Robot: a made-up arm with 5 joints.
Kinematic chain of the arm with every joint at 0, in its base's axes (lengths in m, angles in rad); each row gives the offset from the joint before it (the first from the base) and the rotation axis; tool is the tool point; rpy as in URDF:
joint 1: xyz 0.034 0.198 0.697 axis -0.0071 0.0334 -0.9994
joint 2: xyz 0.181 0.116 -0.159 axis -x
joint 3: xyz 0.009 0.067 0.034 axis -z
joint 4: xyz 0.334 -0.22 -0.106 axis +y
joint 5: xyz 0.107 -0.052 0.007 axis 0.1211 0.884 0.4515
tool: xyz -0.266 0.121 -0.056 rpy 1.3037 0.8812 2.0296
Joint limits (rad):
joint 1: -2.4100..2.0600
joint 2: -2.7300..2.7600
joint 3: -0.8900..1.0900
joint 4: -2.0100..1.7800
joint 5: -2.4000..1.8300
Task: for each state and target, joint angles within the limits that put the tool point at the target. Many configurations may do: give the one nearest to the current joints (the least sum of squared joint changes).
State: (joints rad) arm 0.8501 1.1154 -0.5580 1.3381 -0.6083
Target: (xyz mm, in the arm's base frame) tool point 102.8 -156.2 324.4
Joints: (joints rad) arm 1.2634 1.0861 -0.7708 1.1051 -1.0180
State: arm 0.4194 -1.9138 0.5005 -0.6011 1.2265
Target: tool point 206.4 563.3 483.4
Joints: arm 0.0083 -2.3634 0.5459 -1.0822 0.7817
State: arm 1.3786 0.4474 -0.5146 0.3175 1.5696
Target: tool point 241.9 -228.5 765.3
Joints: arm 1.1687 0.5360 -0.1365 -0.0420 1.2039
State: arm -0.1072 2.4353 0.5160 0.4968 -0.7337
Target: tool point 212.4 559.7 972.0
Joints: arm -0.5400 2.6383 0.9270 0.2651 -1.2068
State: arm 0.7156 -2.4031 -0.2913 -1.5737 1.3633
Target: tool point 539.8 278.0 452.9
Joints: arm 0.6330 -2.2717 -0.3058 -1.6872 1.3784
